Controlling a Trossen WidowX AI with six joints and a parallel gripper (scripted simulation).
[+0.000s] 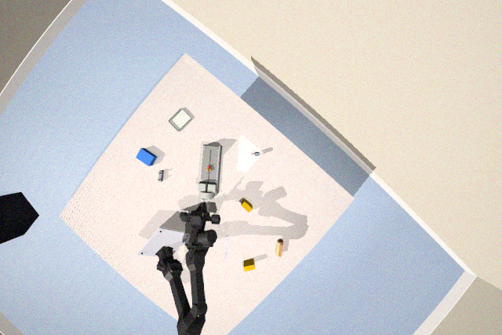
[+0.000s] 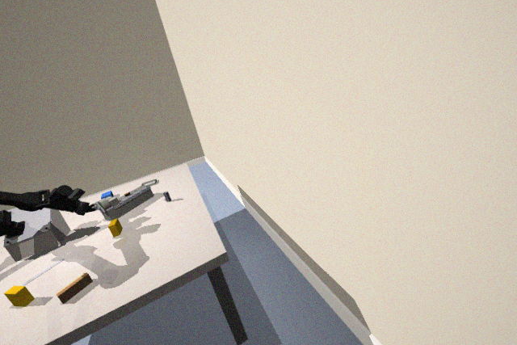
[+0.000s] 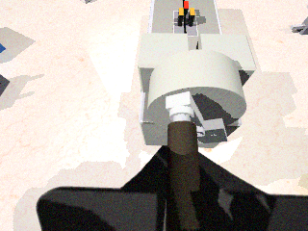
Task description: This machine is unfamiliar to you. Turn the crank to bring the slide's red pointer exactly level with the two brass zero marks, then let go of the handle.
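My gripper tip is 2 cm below the crank and 1 cm to the left of it. From my gripper tip the other things lie so: blue block (40 cm to the left, 9 cm behind, 7 cm below); then dark brown crank handle (3 cm above, 1 cm to the right, 1 cm behind); then red pointer (14 cm ahead, 11 cm to the left, 1 cm below).
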